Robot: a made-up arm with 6 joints.
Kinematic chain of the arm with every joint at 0, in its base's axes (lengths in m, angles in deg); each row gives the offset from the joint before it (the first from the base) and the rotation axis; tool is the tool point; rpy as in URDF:
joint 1: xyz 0 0 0.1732 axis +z
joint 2: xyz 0 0 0 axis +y
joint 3: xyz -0.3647 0 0.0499 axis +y
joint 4: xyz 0.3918 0 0.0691 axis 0.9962 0 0.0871
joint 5: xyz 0 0 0 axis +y
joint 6: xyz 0.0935 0 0.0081 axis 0.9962 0 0.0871
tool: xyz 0 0 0 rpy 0 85 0
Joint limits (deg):
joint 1: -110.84..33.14
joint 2: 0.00..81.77
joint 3: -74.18..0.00
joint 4: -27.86..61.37
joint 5: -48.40..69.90
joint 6: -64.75..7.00
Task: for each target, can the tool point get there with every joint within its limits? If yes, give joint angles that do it. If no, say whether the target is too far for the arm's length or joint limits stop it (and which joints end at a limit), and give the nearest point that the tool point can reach.
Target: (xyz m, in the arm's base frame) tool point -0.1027 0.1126 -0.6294
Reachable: no: joint limits stop it (at a limit: joint 1, joint 2, joint 3) | nearest point 0.0785 0.0718 0.0727 | short by 0.726 m
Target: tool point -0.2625 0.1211 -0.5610
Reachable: no: joint limits stop it (at a limit: joint 1, joint 2, joint 3, joint 4) | nearest point -0.0561 -0.0841 0.0753 | short by 0.700 m
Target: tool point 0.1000 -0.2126 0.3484
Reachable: yes | joints -58.05 50.83 -32.90 -20.19 58.48 -19.30
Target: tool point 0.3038 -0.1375 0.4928
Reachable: yes | joints -29.48 61.87 -57.12 25.59 47.30 -24.70
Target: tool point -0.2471 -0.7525 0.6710
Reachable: no: too far | nearest point -0.1513 -0.4607 0.5837 | short by 0.319 m
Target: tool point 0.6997 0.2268 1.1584
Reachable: no: too far | nearest point 0.3671 0.1190 0.6901 | short by 0.584 m
